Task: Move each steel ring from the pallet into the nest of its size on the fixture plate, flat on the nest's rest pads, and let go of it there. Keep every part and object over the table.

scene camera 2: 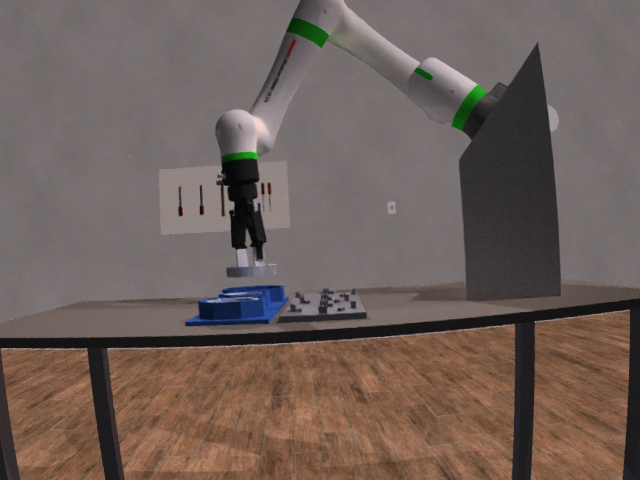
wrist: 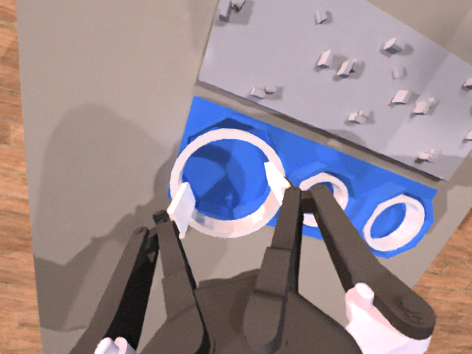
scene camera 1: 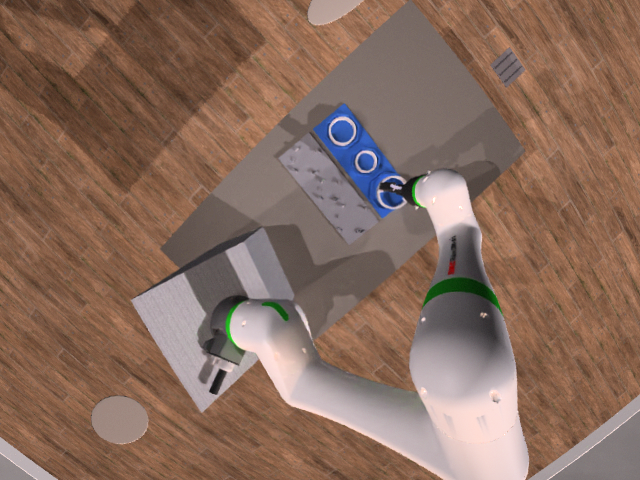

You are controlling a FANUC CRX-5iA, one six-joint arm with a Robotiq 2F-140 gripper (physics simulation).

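Places are measured from the arm's base along level axes (x down, y back, z left), in centimetres.
Pixels of known places: gripper, fingertip midpoint: [wrist: 228, 182] [scene camera 1: 392, 192]; arm's base, origin of the base link: [scene camera 2: 494, 125] [scene camera 1: 235, 321].
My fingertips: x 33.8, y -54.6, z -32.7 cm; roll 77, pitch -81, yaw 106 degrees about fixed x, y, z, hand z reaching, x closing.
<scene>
Ahead of a thing's pixels: the offset from my fingertips to its top centre. "*": to the spot under its first point. Level surfaces: height alone.
My gripper [scene camera 1: 393, 187] [scene camera 2: 250, 260] [wrist: 228, 182] has its fingers spread inside the large steel ring {dz +0.0, dx -2.0, dy +0.0 cm} [scene camera 1: 391, 207] [scene camera 2: 251, 271] [wrist: 227, 133], its pads against the inner wall. In the second scene view the ring hangs roughly level above the blue pallet {dz +14.1, dx +6.9, dy -6.5 cm} [scene camera 1: 346, 155] [scene camera 2: 227, 321] [wrist: 205, 112], clear of its pocket. The small ring {* dz +17.4, dx +3.8, dy -4.9 cm} [scene camera 1: 356, 161] [wrist: 343, 195] sits in the middle pocket, partly behind a finger in the wrist view. The medium ring {dz +27.5, dx +3.8, dy -13.0 cm} [scene camera 1: 330, 130] [wrist: 417, 215] sits in the far end pocket. The grey fixture plate {dz +21.8, dx +6.5, dy +9.7 cm} [scene camera 1: 312, 170] [scene camera 2: 289, 316] [wrist: 280, 45] bears small pads and posts and shows no ring.
The fixture plate lies flat on the table {dx +7.7 cm} [scene camera 1: 403, 67] [scene camera 2: 144, 322] [wrist: 70, 65], beside the pallet with a narrow gap. A tall grey block [scene camera 1: 170, 320] [scene camera 2: 509, 206] with a slanted face stands at the arm's base. A table edge shows left in the wrist view.
</scene>
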